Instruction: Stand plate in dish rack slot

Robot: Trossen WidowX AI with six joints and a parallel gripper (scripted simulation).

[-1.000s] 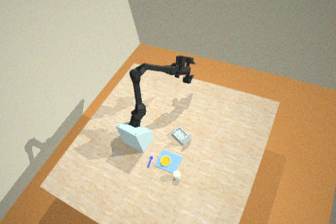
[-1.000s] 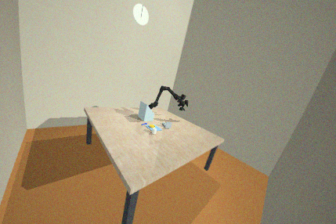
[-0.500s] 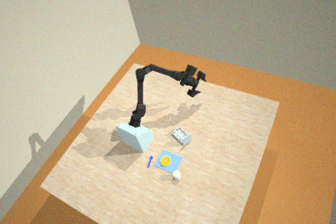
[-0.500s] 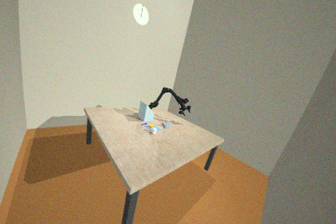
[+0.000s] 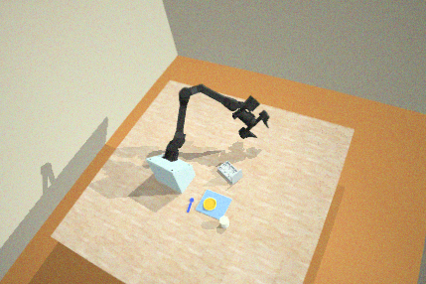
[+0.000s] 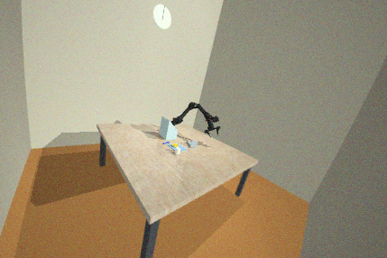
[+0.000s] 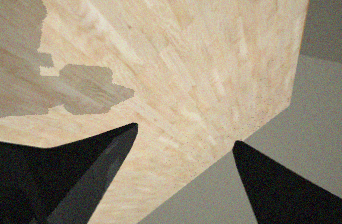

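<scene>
The yellow plate lies 80 mm behind my gripper tip, 460 mm to the right of it and 110 mm below it. The rest, counted from my gripper tip: white cup (40 mm ahead, 520 mm to the right, 100 mm below); light blue mat (60 mm behind, 450 mm to the right, 120 mm below); grey dish rack (80 mm behind, 250 mm to the right, 100 mm below).
</scene>
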